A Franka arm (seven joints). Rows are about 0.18 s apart.
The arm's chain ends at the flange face. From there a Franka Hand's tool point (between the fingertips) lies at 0.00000 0.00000 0.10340 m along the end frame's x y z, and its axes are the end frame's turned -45 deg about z.
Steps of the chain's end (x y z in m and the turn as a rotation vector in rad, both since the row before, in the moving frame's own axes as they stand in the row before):
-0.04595, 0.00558, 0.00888, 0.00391, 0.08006, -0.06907
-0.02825, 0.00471, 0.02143, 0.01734, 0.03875, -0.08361
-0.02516, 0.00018, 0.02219, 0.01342, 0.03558, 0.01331
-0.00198, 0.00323, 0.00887, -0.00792, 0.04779, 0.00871
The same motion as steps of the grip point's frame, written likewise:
-0.03012, -0.02320, 0.00855, -0.05385, 0.05938, -0.06907
-0.01915, -0.01525, 0.02134, -0.01514, 0.03966, -0.08361
-0.01435, -0.01602, 0.02212, -0.01567, 0.03465, 0.01331
-0.00079, 0.00497, 0.00875, -0.03939, 0.02819, 0.00871

